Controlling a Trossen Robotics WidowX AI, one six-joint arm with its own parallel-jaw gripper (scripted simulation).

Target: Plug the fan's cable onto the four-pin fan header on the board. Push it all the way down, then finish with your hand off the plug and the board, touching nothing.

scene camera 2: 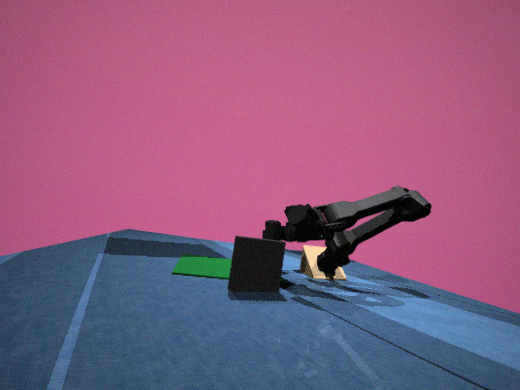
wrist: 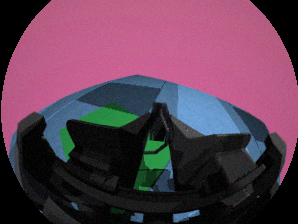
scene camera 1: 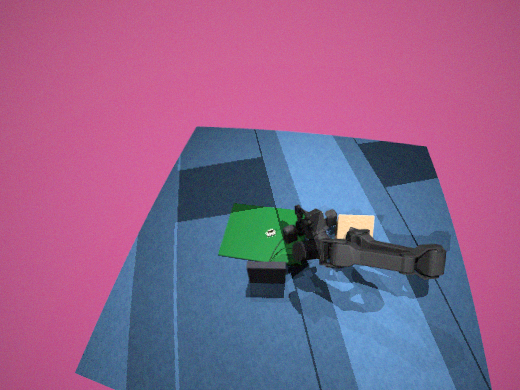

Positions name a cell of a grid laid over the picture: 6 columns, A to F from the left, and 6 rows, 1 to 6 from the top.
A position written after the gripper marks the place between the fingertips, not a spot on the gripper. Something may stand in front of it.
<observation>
The gripper shows in scene camera 2 (D4), in the wrist view (D4) and in scene camera 1 (D4).
</observation>
